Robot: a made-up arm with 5 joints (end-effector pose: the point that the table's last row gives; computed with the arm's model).
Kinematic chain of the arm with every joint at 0, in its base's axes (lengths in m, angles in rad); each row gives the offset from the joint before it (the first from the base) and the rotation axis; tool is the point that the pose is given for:
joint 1: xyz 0 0 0.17 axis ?
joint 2: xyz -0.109 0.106 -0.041 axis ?
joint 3: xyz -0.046 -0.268 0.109 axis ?
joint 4: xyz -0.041 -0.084 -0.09 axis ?
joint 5: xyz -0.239 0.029 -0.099 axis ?
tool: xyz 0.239 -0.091 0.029
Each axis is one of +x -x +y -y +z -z.
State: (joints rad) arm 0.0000 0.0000 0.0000 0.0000 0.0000
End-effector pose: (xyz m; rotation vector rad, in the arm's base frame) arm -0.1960 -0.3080 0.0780 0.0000 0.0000 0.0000
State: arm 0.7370 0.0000 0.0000 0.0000 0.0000
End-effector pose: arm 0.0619 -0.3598 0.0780 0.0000 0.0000 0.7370
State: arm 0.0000 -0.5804 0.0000 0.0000 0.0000
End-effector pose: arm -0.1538 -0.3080 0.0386 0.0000 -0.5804 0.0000
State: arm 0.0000 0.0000 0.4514 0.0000 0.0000
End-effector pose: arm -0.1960 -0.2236 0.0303 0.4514 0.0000 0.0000
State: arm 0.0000 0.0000 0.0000 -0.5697 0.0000
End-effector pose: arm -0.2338 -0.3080 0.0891 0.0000 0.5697 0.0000
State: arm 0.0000 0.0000 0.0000 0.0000 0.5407
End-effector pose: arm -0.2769 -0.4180 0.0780 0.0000 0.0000 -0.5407
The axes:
joint 1: +z
joint 2: +y
joint 3: +x
joint 4: -y
joint 5: -z

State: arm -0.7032 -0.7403 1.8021 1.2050 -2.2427
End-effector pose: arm -0.2324 0.4519 0.3236 -1.1152 -2.0701 0.2907
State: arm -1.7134 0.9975 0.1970 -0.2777 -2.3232
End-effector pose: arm 0.0676 0.2672 0.5333 1.0707 -0.7351 0.4485
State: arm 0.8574 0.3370 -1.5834 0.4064 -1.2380
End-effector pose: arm 0.1060 -0.4088 0.1432 -1.9082 0.2953 2.1463
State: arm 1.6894 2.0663 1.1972 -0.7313 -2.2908
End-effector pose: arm 0.1246 0.3599 0.3146 1.7970 1.7498 0.7341
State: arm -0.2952 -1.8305 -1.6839 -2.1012 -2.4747
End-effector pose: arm -0.0122 0.0902 0.1893 0.2910 -0.5465 0.5484
